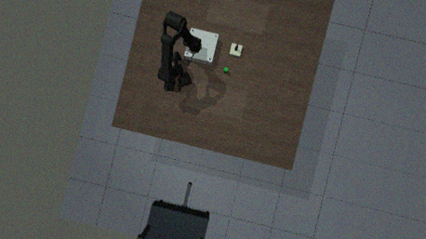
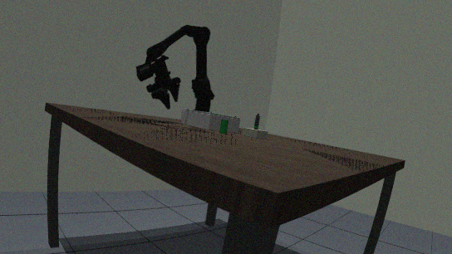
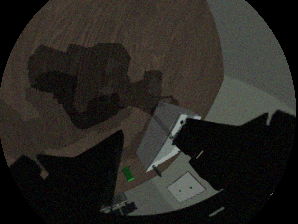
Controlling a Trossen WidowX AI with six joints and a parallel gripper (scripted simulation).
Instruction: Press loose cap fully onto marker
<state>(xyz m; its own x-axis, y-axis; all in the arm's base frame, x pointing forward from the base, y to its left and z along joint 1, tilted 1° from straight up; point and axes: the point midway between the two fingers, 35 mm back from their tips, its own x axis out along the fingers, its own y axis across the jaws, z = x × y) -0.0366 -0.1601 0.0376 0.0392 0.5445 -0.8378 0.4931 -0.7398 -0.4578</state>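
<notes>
Right now my gripper tip is 27 cm short of the green cap, 6 cm to the right of it and 5 cm above it. Round my gripper tip: white holder block: 30 cm ahead, 21 cm to the left, 6 cm below.
</notes>
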